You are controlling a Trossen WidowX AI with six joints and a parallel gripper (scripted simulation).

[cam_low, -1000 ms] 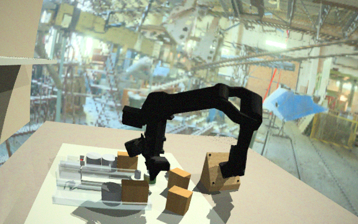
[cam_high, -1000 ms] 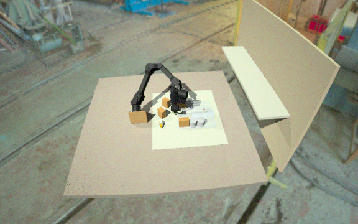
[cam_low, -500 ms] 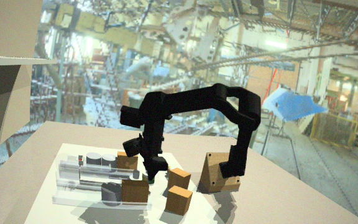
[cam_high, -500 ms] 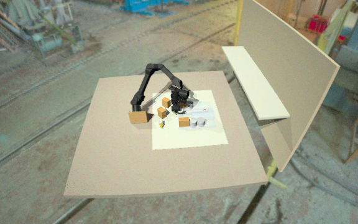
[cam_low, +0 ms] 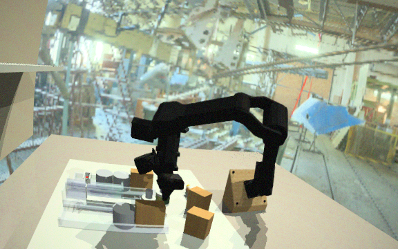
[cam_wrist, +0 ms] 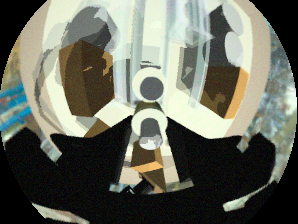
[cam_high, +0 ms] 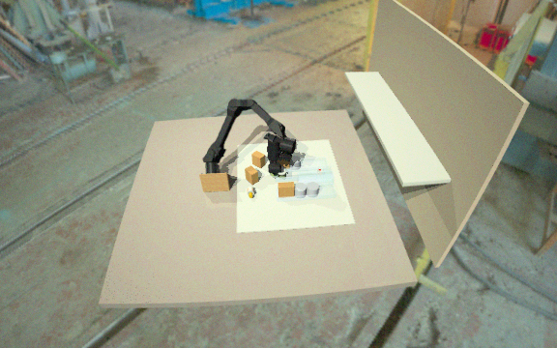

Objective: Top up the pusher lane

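The clear sprung lane lies 18 cm ahead of my gripper tip, 4 cm to the right of it and 3 cm below it. Round my gripper tip: red mark (22 cm ahead, 6 cm to the right, 2 cm above); yellow jar (13 cm behind, 10 cm to the right, 3 cm below); pusher plate (15 cm ahead, 4 cm to the right).
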